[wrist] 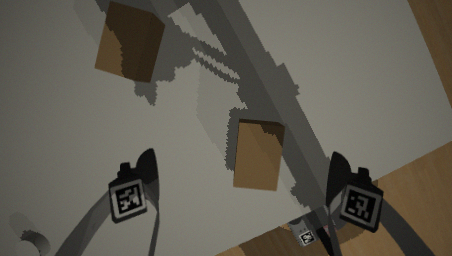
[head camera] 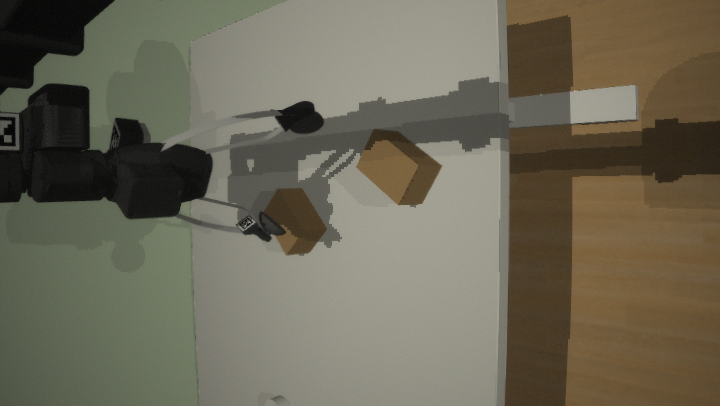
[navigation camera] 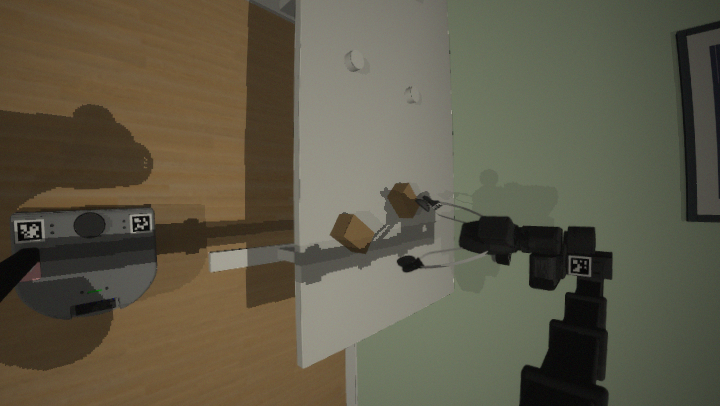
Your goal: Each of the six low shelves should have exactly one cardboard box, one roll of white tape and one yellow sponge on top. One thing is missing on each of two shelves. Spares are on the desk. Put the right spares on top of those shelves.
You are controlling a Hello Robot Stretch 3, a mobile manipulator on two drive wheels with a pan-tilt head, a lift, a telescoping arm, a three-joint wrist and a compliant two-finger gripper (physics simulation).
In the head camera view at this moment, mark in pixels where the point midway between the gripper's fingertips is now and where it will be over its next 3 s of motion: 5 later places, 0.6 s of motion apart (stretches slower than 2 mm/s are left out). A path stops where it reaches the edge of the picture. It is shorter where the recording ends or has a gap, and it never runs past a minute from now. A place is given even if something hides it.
My gripper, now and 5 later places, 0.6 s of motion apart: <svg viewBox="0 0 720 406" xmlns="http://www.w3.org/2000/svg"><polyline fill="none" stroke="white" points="300,174 314,174 331,174 343,174 369,174 377,174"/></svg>
